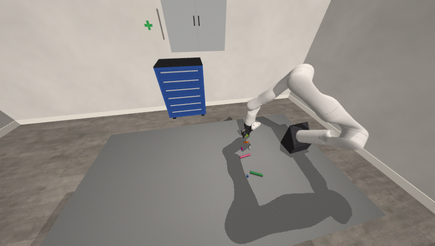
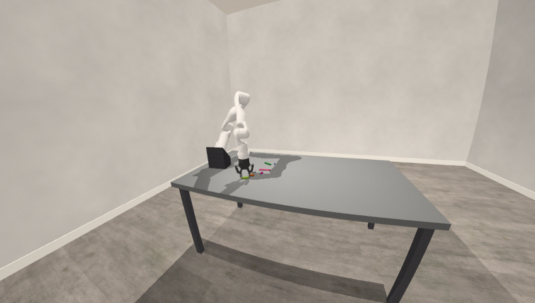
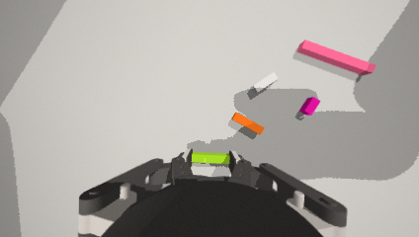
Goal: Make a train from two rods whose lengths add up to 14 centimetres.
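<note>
My gripper is now 1 cm above the lime rod. Round my hand: orange rod (6 cm to the left, 3 cm ahead, 2 cm below); then grey rod (11 cm to the left, 3 cm ahead, 2 cm below); then magenta rod (11 cm to the left, 9 cm ahead, 2 cm below).
</note>
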